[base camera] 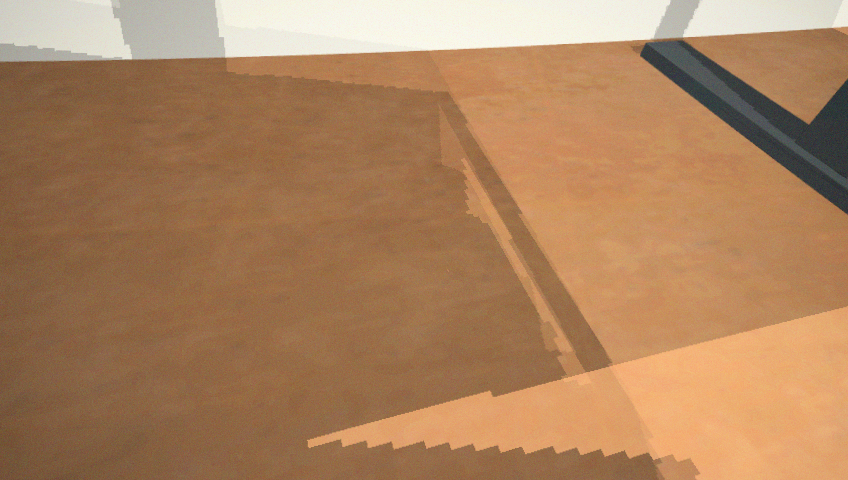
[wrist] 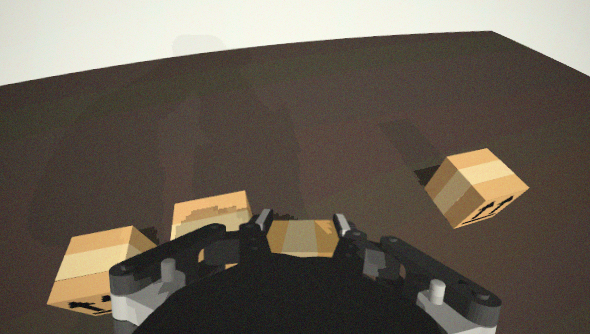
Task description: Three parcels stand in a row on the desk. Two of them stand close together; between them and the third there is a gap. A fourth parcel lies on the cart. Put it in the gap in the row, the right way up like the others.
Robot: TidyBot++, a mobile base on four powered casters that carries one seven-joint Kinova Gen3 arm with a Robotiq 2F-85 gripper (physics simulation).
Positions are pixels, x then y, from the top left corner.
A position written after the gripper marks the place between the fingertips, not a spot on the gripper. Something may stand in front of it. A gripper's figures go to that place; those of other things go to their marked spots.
The gripper (wrist: 302,223) is 18 cm from the lens. A small brown parcel (wrist: 304,238) is 14 cm from the lens. A dark brown desk (wrist: 358,126) is 35 cm from the lens. The marked spots on the dark brown desk and the small brown parcel are 24 cm apart.
